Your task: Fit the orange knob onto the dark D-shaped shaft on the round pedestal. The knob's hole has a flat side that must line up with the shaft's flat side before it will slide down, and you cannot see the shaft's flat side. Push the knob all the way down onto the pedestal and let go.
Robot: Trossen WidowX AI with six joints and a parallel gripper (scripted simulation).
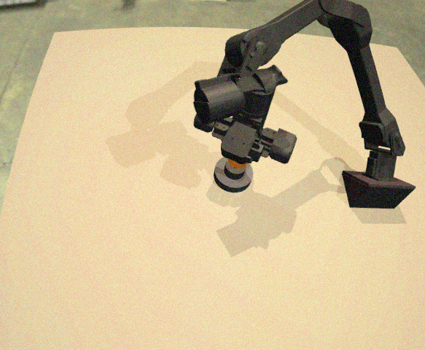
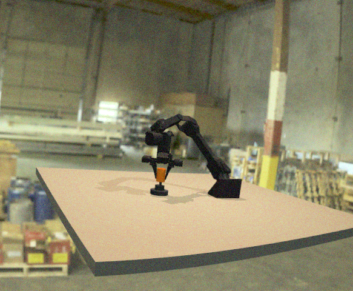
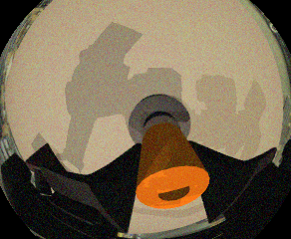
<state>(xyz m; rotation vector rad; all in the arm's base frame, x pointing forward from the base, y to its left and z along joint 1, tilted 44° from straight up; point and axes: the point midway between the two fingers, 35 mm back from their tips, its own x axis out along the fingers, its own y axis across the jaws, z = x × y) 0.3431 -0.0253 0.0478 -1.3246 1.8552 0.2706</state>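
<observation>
My gripper tip is 20 mm below the orange knob. The rest, counted from my gripper tip: pedestal 40 mm below.
</observation>
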